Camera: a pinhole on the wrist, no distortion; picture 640 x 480 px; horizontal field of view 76.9 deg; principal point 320.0 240.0 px. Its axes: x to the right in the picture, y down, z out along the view. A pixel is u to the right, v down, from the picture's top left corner.
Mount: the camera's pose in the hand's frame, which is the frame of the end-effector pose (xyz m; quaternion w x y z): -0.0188 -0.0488 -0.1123 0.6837 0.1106 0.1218 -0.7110
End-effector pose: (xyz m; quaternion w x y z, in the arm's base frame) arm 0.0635 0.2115 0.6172 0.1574 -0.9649 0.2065 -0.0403
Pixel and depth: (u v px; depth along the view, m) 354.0 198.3 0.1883
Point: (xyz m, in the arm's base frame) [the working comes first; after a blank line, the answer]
In the camera's frame: 0.0159 -0.0195 0.1883

0.0863 0.3518 0.5987
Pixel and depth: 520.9 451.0 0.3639
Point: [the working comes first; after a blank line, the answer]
In the camera's frame: 0.1814 0.1905 0.3639

0.3735 0.4897 0.5698
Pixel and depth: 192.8 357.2 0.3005
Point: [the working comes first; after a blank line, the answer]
In the camera's frame: -0.0948 0.0874 0.3005

0.1837 0.2899 0.4472
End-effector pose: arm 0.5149 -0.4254 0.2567 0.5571 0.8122 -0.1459 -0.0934
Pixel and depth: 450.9 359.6 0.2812
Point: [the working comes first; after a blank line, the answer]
In the camera's frame: 0.0913 0.0834 0.2812

0.5666 -0.4771 -0.0006
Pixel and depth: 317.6 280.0 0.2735
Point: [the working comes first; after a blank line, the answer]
In the camera's frame: -0.0016 0.0271 0.2735

0.4974 -0.5114 0.0762
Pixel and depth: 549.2 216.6 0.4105
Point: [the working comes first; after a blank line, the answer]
In the camera's frame: 0.2335 -0.0238 0.4105

0.4598 -0.4500 -0.1911
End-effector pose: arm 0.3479 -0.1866 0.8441 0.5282 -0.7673 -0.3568 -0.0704
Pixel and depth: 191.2 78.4 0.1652
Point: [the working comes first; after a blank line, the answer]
In the camera's frame: -0.0528 -0.0662 0.1652

0.2401 -0.1619 0.8158
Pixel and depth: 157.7 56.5 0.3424
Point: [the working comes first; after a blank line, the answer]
In the camera's frame: -0.1379 -0.1559 0.3424

0.1412 -0.0370 0.6698
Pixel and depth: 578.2 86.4 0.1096
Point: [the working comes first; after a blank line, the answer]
In the camera's frame: 0.0702 -0.0418 0.1096

0.2174 -0.2144 0.9405
